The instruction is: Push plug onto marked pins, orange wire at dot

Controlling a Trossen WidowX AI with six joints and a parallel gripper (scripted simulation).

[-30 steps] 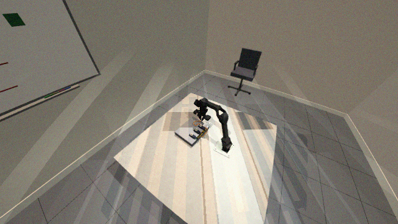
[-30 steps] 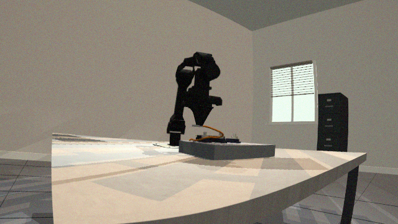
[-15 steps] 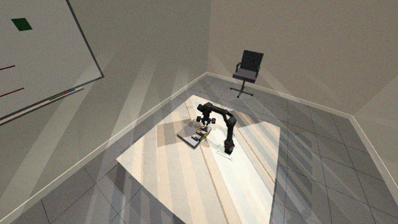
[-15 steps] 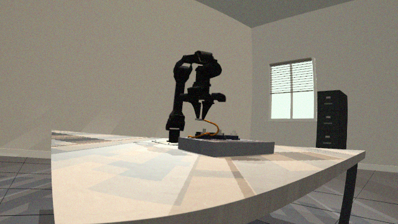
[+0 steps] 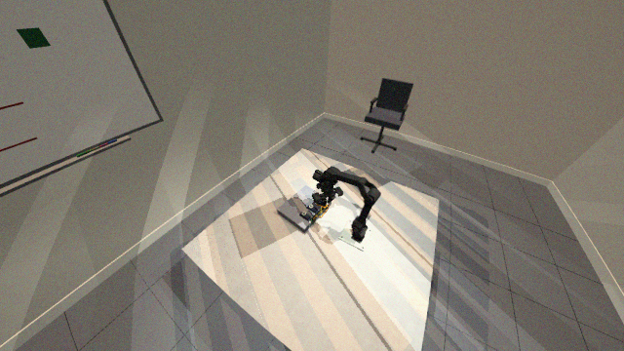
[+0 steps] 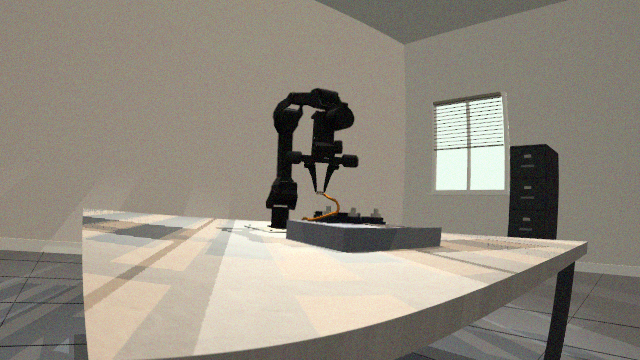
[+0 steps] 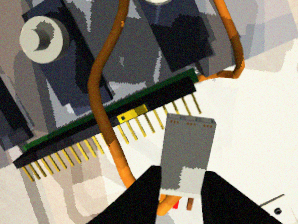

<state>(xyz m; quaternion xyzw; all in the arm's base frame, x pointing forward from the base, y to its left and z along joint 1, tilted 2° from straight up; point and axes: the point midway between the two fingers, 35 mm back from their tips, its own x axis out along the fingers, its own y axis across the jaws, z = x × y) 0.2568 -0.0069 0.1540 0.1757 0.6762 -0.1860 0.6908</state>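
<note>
The yellow band is 50 mm below my gripper tip, 20 mm to the left of it and 20 mm ahead of it. Round my gripper tip: grey holder (180 mm ahead, 100 mm below, 50 mm to the left); then dark servo (70 mm below, 70 mm ahead, 50 mm to the left).
</note>
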